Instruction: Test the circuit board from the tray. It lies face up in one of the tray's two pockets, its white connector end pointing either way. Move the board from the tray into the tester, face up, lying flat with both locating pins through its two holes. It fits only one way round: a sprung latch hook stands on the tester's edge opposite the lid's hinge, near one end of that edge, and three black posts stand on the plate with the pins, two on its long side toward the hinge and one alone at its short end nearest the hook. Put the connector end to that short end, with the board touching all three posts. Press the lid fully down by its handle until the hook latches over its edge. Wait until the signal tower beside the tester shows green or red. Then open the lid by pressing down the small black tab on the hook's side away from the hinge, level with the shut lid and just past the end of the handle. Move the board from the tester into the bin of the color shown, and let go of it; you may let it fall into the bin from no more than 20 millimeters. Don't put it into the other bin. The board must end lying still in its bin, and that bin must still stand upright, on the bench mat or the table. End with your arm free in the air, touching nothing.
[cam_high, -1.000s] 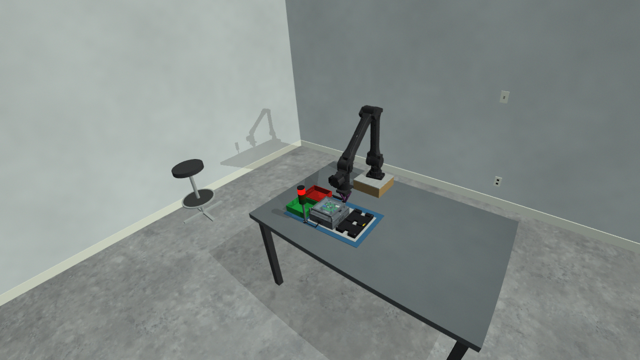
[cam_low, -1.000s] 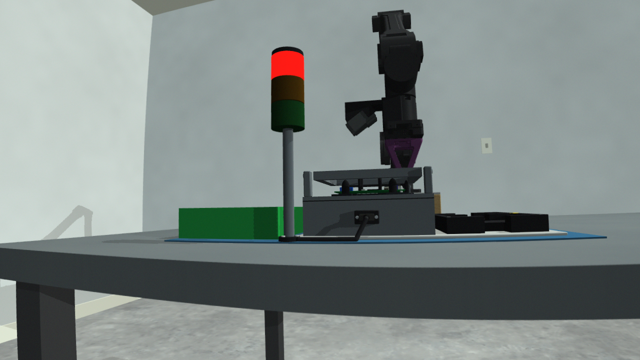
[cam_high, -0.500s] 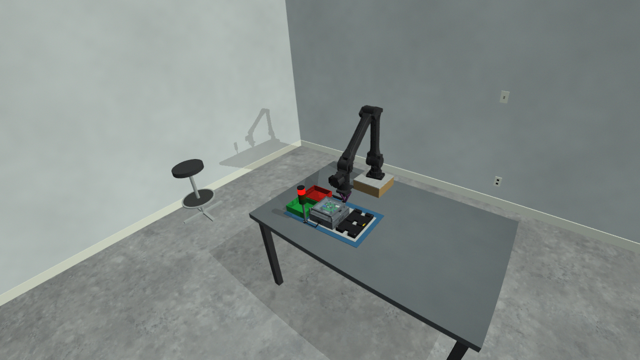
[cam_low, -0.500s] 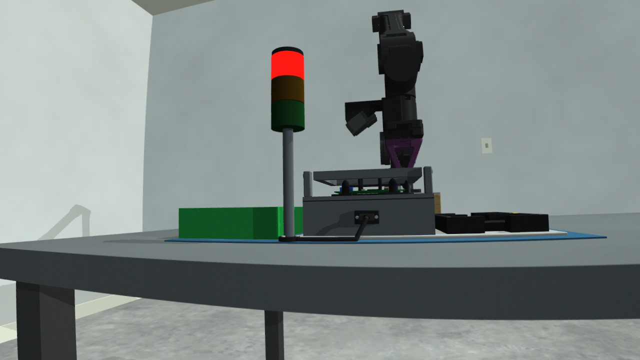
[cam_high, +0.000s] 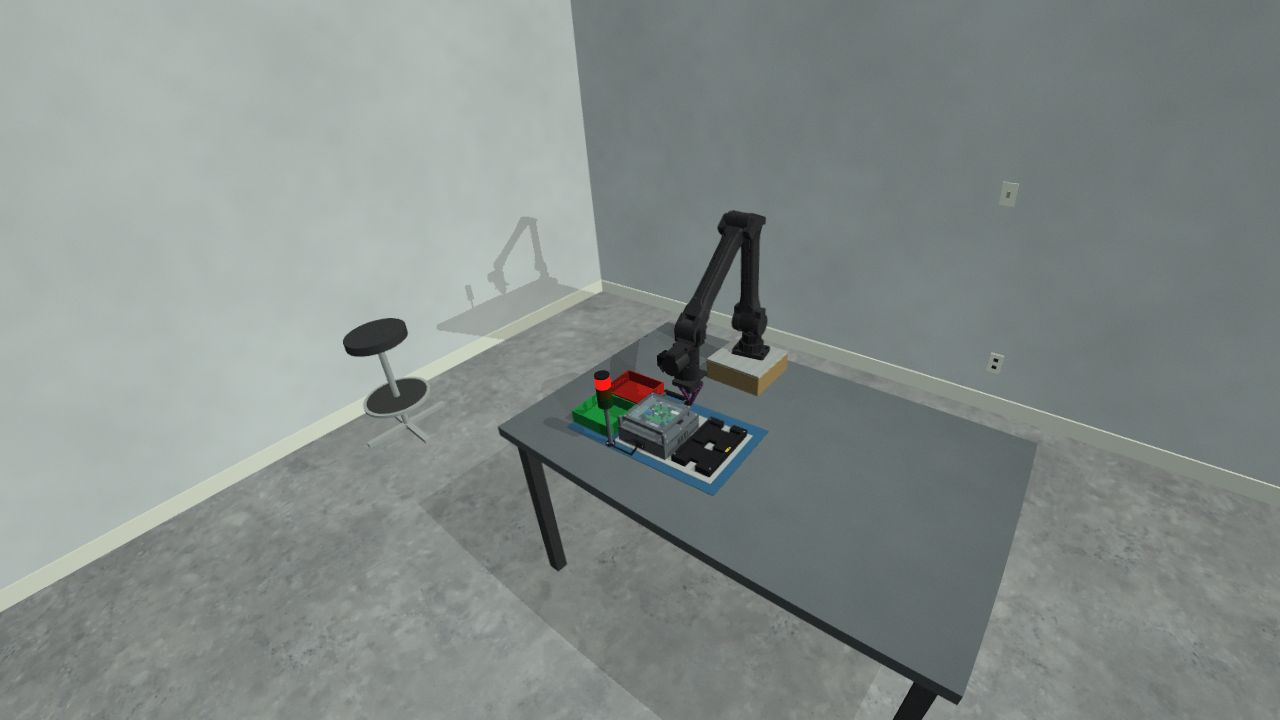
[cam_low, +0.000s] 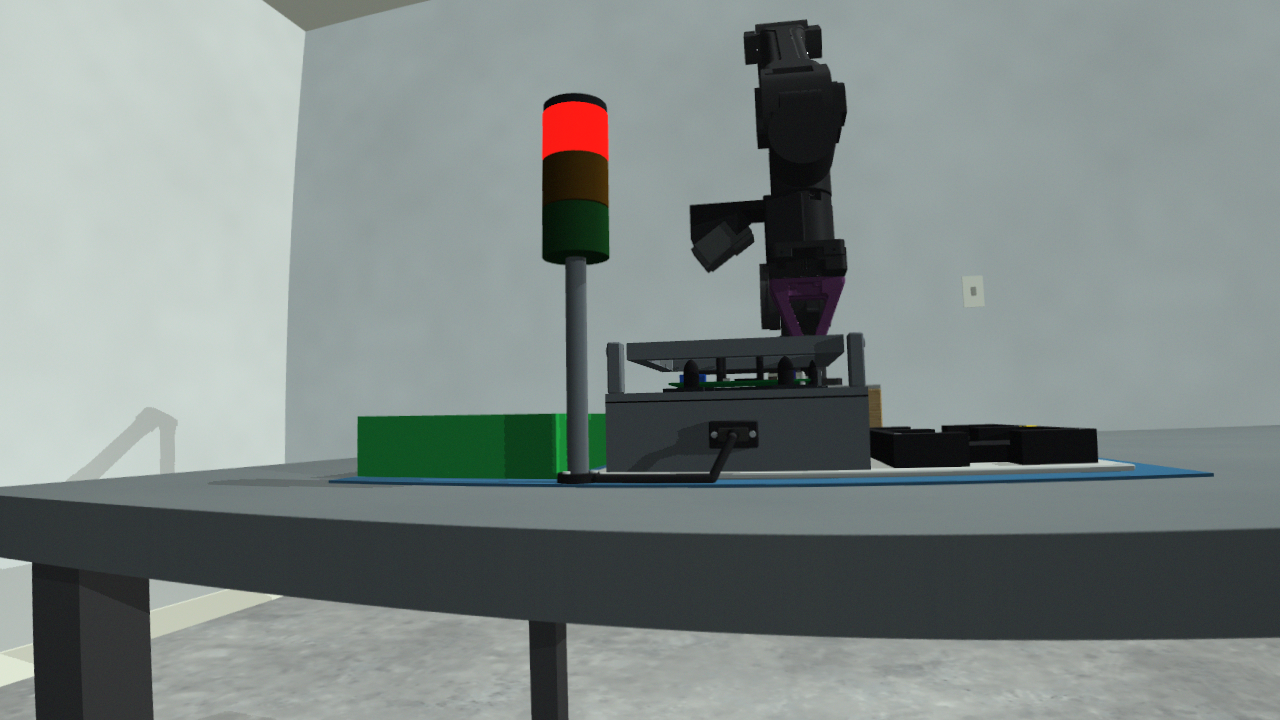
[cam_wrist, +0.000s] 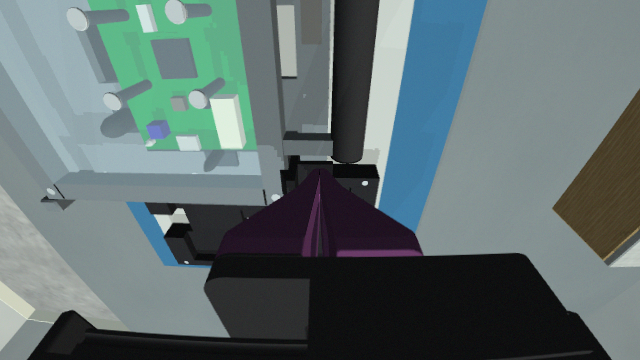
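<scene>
The black latch hook is 10 mm below my hand and 10 mm ahead of it. The rest, counted from my hand: green circuit board: 70 mm to the right, 60 mm ahead, 30 mm below; black tester plate: 70 mm ahead, 60 mm to the right, 30 mm below; clear lid: 70 mm to the right, 70 mm ahead, 10 mm below.
</scene>
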